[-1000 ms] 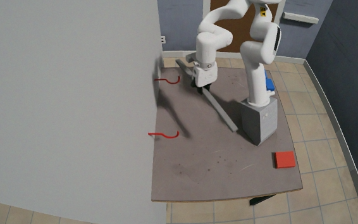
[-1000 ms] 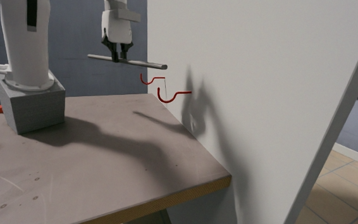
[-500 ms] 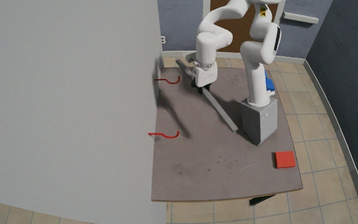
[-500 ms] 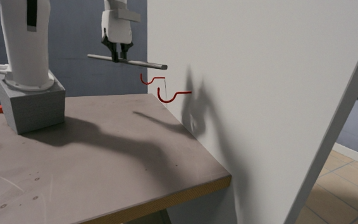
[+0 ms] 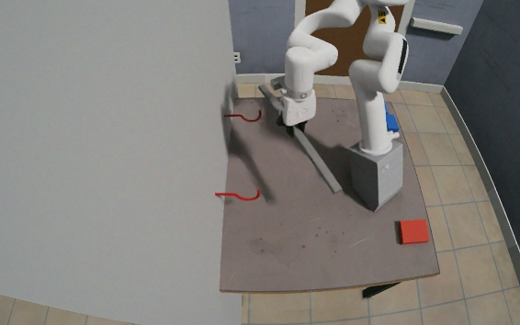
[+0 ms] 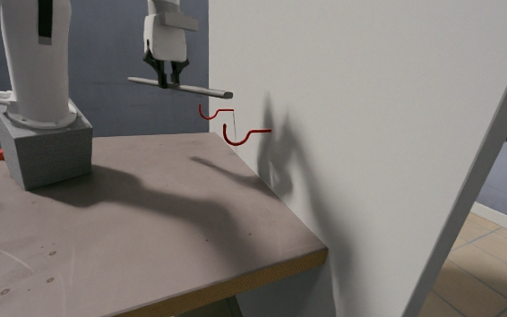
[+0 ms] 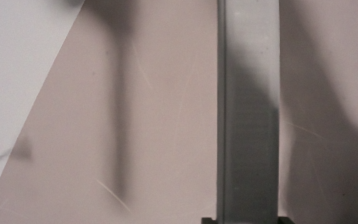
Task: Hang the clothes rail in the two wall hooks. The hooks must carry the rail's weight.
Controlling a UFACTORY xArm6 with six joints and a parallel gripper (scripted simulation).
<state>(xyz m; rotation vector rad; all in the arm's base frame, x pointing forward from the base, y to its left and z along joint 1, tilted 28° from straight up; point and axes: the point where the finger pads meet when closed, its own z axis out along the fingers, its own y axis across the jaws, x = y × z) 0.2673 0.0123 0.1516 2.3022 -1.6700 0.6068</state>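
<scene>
Now: hand 10 mm above the clothes rail. Round my hand: blue object 530 mm behind, 170 mm to the right, 260 mm below; then white wall panel 270 mm ahead, 50 mm to the right, 150 mm above; then red block 410 mm behind, 350 mm to the left, 270 mm below.
</scene>
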